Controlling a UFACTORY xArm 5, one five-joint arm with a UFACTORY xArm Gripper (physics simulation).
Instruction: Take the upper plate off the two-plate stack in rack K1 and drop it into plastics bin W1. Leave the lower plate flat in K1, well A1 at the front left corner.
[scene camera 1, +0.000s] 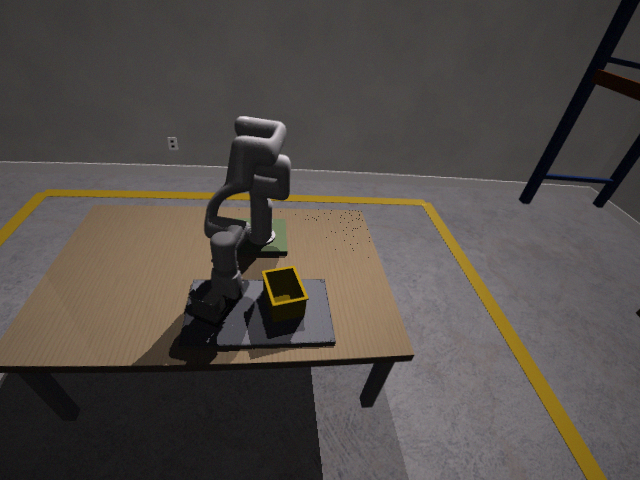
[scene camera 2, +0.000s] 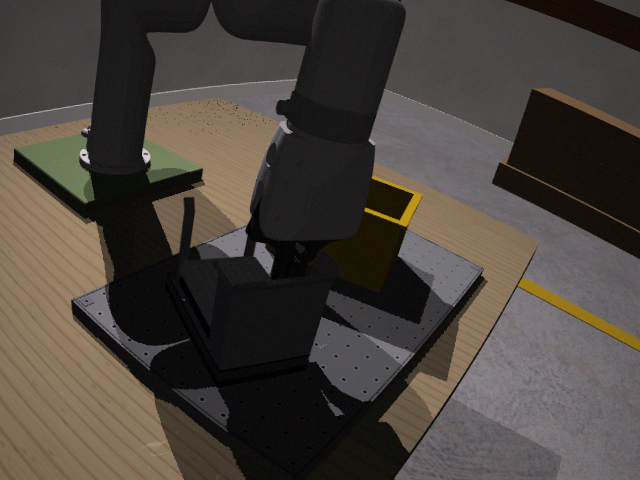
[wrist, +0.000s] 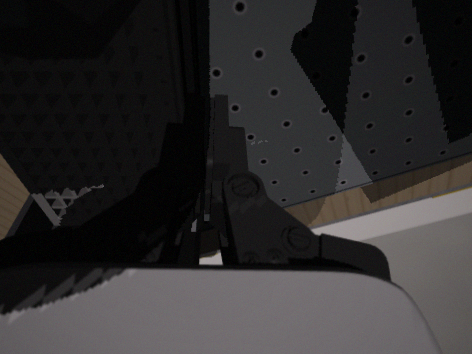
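Pixels of known places: gripper, fingertip midpoint: (scene camera 1: 230, 303) (wrist: 206, 122); arm's base, origin of the base link: (scene camera 1: 261, 236) (scene camera 2: 114, 159).
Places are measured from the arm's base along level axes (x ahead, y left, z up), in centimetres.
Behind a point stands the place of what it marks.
The dark rack K1 (scene camera 1: 206, 308) {x 47.4, y -19.4, z 7.8 cm} (scene camera 2: 268, 325) {x 46.4, y -21.2, z 6.1 cm} stands on the left part of the perforated board. Inside it a dark plate surface (scene camera 2: 242, 269) {x 38.2, y -13.8, z 4.4 cm} (wrist: 95, 120) {x 40.0, y -15.9, z 4.5 cm} with rows of small wells shows in deep shadow. Two separate plates cannot be told apart, and well A1 cannot be made out. My gripper (scene camera 2: 290, 271) {x 42.6, y -12.2, z 4.0 cm} (wrist: 206, 122) {x 42.6, y -12.2, z 4.0 cm} is shut and empty. It points down at the rack's bin-side edge, beside the plate; contact cannot be told. The yellow bin W1 (scene camera 1: 287, 311) {x 47.4, y 7.7, z 3.9 cm} (scene camera 2: 364, 253) {x 45.0, y 2.1, z 3.8 cm} stands upright on the board, to the rack's right in scene camera 1, partly behind my gripper in scene camera 2.
The perforated board (scene camera 1: 317, 322) {x 49.5, y 18.6, z -0.6 cm} (scene camera 2: 356, 356) {x 51.9, y -10.7, z -0.7 cm} (wrist: 295, 107) {x 46.9, y -8.7, z -0.7 cm} lies near the front edge of the wooden table (scene camera 1: 129, 268) {x 17.2, y -54.0, z -2.0 cm} (scene camera 2: 41, 372) {x 31.6, y -35.8, z -1.9 cm}. Slim upright posts (scene camera 2: 186, 229) {x 33.2, y -17.8, z 8.1 cm} rise at the rack's back. My arm stands on a green base plate (scene camera 1: 279, 235) {x -0.2, y 8.3, z 0.0 cm} (scene camera 2: 49, 160) {x -6.1, y -9.8, z 0.0 cm} behind.
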